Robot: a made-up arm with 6 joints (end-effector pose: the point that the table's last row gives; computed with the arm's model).
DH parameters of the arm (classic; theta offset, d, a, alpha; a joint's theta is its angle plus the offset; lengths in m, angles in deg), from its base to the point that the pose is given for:
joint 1: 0 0.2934 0 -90
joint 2: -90 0 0.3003 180
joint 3: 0 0 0 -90
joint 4: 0 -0.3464 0 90
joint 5: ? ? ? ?
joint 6: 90 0 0 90
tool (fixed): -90 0 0 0
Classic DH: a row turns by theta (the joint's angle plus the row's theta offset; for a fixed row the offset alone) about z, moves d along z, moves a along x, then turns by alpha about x.
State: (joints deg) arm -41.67 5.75 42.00 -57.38 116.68 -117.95
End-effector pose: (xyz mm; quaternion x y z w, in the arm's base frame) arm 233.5 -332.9 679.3 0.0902 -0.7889 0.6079 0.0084
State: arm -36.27 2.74 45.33 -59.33 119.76 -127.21
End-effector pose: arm 246.2 -290.3 718.0 -0.0721 0.7162 -0.6899 0.0763
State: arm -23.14 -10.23 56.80 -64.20 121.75 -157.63
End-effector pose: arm 177.7 -158.0 847.0 0.0535 0.4008 -0.8607 0.3092
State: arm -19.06 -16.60 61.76 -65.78 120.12 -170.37
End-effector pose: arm 108.1 -112.6 888.6 0.1340 0.2436 -0.8841 0.3757
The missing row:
joint 5: 0 0.1733 0 -90
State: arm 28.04 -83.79 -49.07 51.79 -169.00 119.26
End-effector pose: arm -30.3 -137.6 635.1 -0.4394 0.7023 0.5458 0.1256
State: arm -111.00 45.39 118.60 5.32 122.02 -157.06
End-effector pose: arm -268.1 -216.8 840.6 -0.2250 0.0130 0.5393 0.8114
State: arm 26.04 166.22 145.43 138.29 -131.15 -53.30
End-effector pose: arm 335.2 307.8 -13.4 -0.4189 -0.1332 -0.7477 0.4977
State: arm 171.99 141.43 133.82 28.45 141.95 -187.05
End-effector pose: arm -515.0 226.3 94.6 0.2644 -0.3988 -0.1024 0.8721
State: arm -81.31 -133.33 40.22 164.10 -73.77 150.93
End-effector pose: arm 78.9 586.6 79.1 0.5417 0.5517 -0.5954 0.2186
